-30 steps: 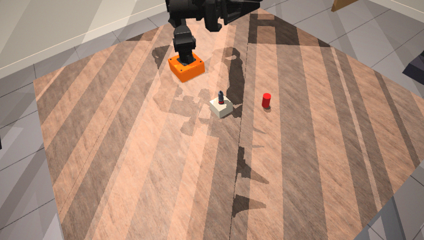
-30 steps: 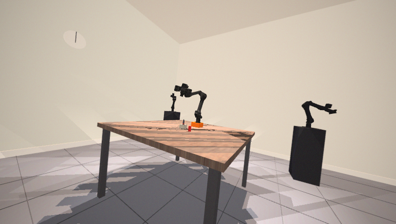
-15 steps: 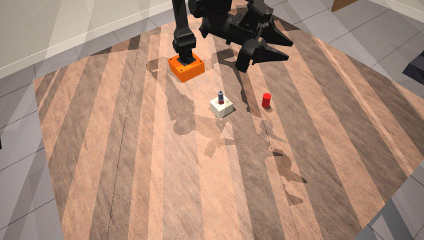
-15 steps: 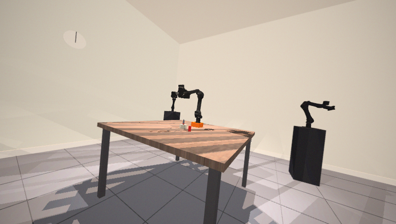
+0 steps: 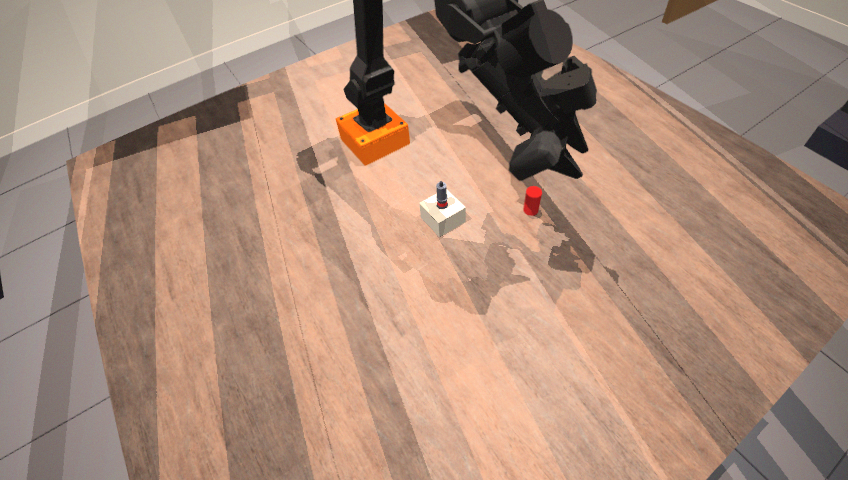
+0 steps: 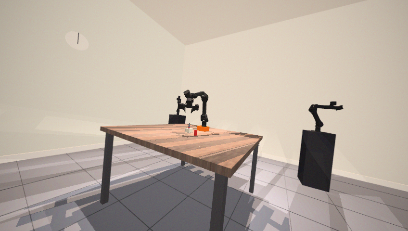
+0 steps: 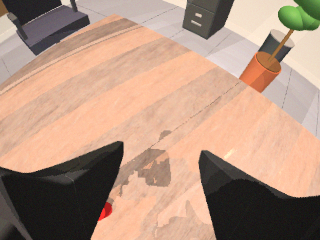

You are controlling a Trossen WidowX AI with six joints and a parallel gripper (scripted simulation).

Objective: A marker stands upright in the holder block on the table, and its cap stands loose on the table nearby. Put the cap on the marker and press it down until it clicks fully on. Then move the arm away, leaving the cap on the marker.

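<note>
My gripper tip is 190 mm above the red cap, 100 mm past it and 40 mm to the right of it. Round my gripper tip: holder block 200 mm behind, 190 mm below, 100 mm to the right.
</note>
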